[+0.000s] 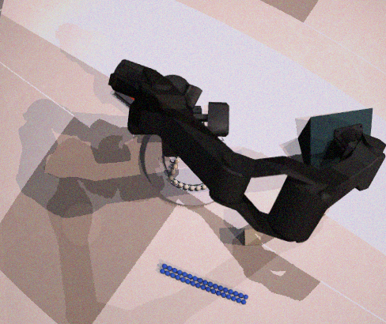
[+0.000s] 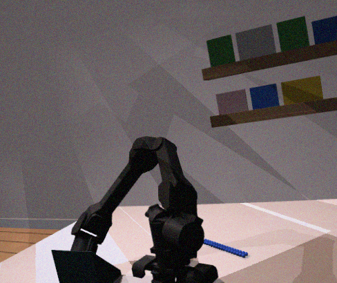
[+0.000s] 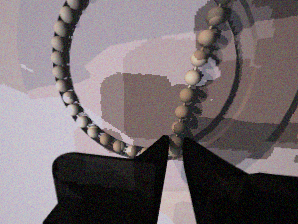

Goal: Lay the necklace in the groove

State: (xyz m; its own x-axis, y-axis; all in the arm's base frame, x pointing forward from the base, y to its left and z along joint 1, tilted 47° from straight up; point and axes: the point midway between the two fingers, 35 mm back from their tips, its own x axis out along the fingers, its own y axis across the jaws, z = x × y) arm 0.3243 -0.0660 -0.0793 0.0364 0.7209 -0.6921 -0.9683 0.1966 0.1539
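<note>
The round bead board is 1 cm behind my gripper tip, 5 cm to the left of it and 1 cm below it. From my gripper tip the other things lie so: small beige cube: 9 cm behind, 24 cm to the left; then grey block: 10 cm ahead, 11 cm to the right, 1 cm below.
</note>
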